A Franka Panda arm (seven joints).
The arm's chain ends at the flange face. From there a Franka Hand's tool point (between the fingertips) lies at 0.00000 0.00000 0.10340 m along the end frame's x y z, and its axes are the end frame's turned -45 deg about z.
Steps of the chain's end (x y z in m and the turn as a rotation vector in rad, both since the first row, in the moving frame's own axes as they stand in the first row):
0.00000 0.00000 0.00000 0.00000 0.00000 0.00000
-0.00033 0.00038 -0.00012 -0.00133 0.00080 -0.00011
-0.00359 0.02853 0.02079 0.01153 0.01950 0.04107
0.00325 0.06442 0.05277 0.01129 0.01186 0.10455
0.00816 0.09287 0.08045 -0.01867 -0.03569 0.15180
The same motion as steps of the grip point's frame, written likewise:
0.00000 0.00000 0.00000 0.00000 0.00000 0.00000
-0.00054 0.00019 -0.00012 -0.00151 -0.00037 -0.00011
-0.02046 0.01826 0.02076 -0.00564 0.02194 0.04107
-0.04157 0.04798 0.05276 -0.00040 0.01637 0.10455
-0.06376 0.06990 0.08037 0.01203 -0.03844 0.15180

